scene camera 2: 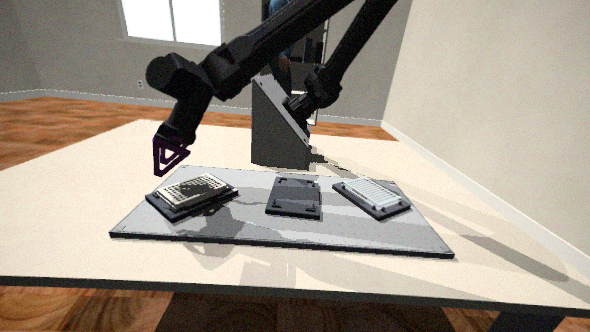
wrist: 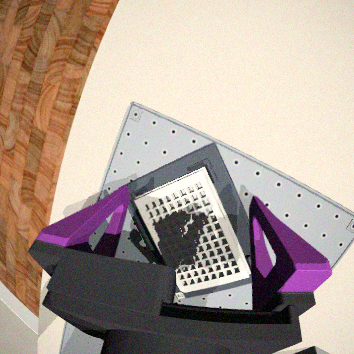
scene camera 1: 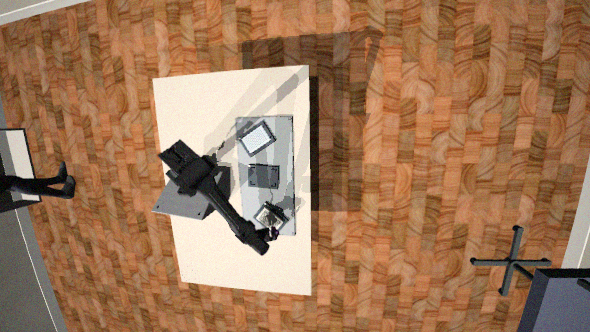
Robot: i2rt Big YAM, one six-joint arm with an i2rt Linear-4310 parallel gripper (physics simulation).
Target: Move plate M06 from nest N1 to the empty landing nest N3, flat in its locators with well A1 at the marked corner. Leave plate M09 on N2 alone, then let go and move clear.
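Observation:
A cream well plate (scene camera 1: 264, 214) (scene camera 2: 210, 181) (wrist: 225, 252) lies on the dark nest (scene camera 2: 159, 208) (wrist: 231, 200) at the left in scene camera 2. In the wrist view it sits off-centre, with a wide nest strip bare at the top and right; I cannot tell whether it is flat in its locators. No label or A1 mark is readable. My gripper (scene camera 1: 273, 232) (scene camera 2: 172, 162) (wrist: 188, 196) is open and empty above this plate, one finger to each side in the wrist view. The middle nest (scene camera 1: 263, 176) (scene camera 2: 294, 196) is empty. A white plate (scene camera 1: 257, 138) (scene camera 2: 372, 193) lies on the far nest.
The nests stand on a grey perforated board (scene camera 2: 300, 235) (wrist: 150, 135) on a cream table (scene camera 2: 75, 225). The arm's grey wedge base (scene camera 1: 185, 200) (scene camera 2: 277, 130) stands behind the board. A person (scene camera 1: 37, 182) stands beyond the table. Strong shadows cross the board.

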